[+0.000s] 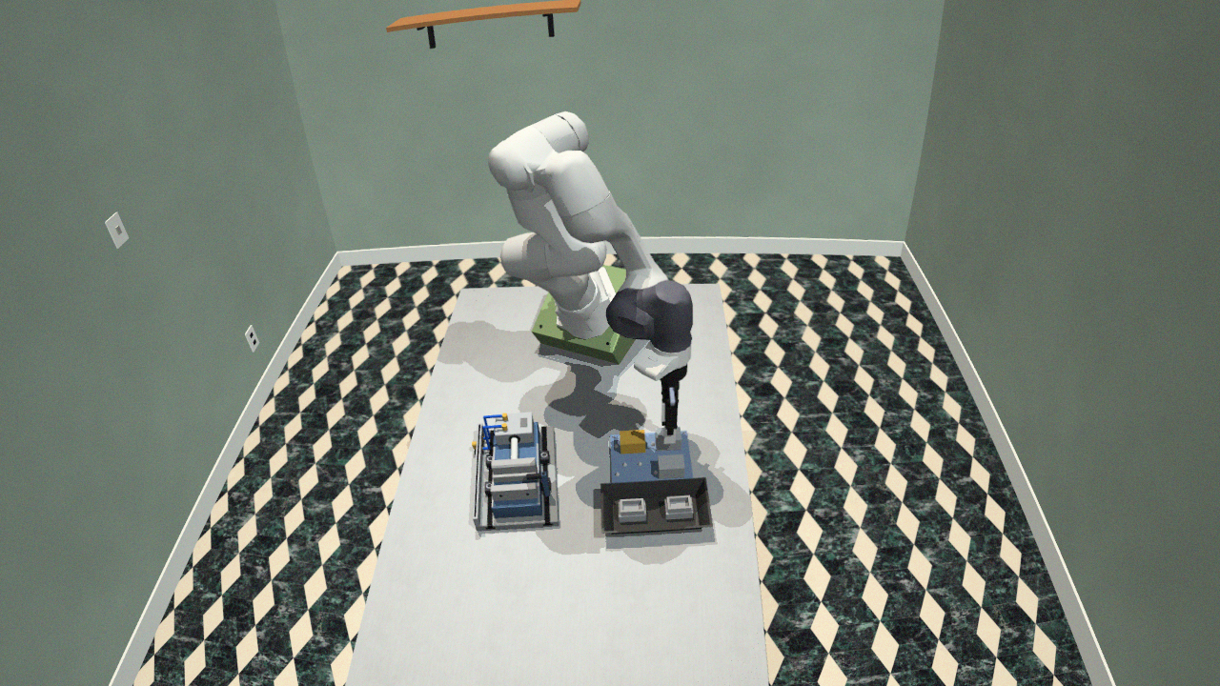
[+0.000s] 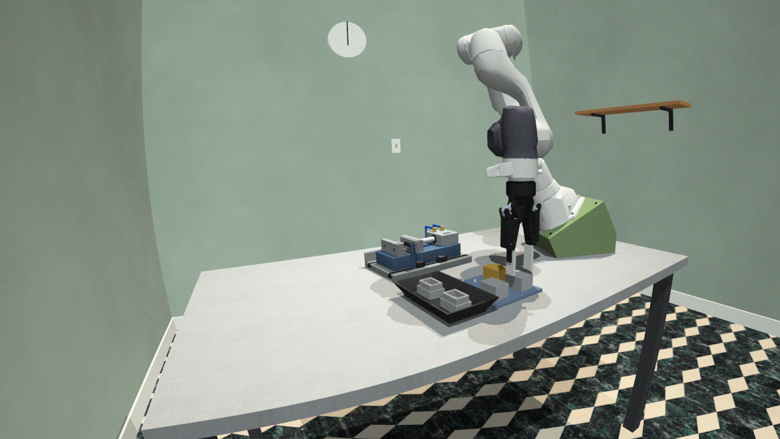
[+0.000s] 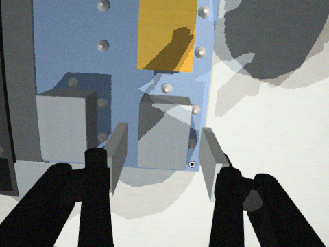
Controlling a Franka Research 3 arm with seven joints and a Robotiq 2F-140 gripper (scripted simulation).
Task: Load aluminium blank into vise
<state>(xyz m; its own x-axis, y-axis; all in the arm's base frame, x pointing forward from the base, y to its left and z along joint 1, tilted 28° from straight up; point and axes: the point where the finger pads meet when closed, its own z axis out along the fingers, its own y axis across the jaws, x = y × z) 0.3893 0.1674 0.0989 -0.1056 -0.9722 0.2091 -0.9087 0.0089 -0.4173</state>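
The aluminium blank is 50 mm below my hand. From my hand the other things lie so: hose block: 360 mm to the right, 50 mm behind; then blue infeed plate: 80 mm below, 50 mm to the right, 40 mm ahead; then brass blank: 90 mm to the right, 50 mm below, 10 mm behind.
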